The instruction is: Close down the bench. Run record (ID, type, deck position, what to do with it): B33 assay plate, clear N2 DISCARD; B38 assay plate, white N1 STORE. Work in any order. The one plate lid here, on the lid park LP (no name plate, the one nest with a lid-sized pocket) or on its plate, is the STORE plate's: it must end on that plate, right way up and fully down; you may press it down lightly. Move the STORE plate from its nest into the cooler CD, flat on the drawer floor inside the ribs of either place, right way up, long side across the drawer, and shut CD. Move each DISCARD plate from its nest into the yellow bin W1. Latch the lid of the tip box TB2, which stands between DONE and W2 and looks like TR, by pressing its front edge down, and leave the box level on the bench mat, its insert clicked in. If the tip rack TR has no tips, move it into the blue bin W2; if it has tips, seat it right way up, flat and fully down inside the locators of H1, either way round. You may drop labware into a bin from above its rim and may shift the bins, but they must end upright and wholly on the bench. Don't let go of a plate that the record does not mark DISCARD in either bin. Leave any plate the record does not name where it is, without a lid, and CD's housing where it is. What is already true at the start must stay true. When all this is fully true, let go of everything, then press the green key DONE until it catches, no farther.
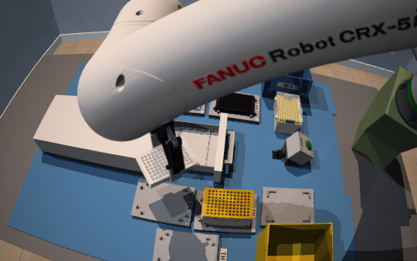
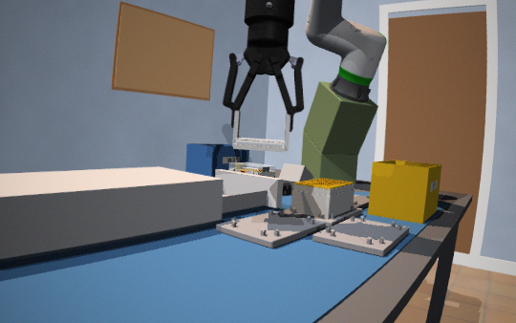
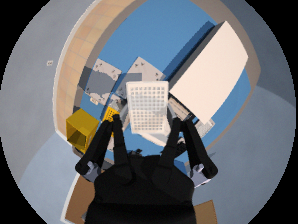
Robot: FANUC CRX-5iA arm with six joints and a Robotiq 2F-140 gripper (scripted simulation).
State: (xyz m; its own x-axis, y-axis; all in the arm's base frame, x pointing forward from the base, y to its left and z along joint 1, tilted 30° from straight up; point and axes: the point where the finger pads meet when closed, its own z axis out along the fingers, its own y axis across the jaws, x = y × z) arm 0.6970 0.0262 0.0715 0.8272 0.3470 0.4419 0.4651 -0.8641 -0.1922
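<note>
Right now the cooler drawer is 140 mm below my hand, 130 mm to the right of it and 20 mm behind it. From my hand the other things lie so: cooler CD: 150 mm to the right, 130 mm below, 110 mm ahead; nest H1: 200 mm to the left, 160 mm below, 40 mm behind; tip rack TR: 160 mm behind, 110 mm below, 70 mm to the left.
</note>
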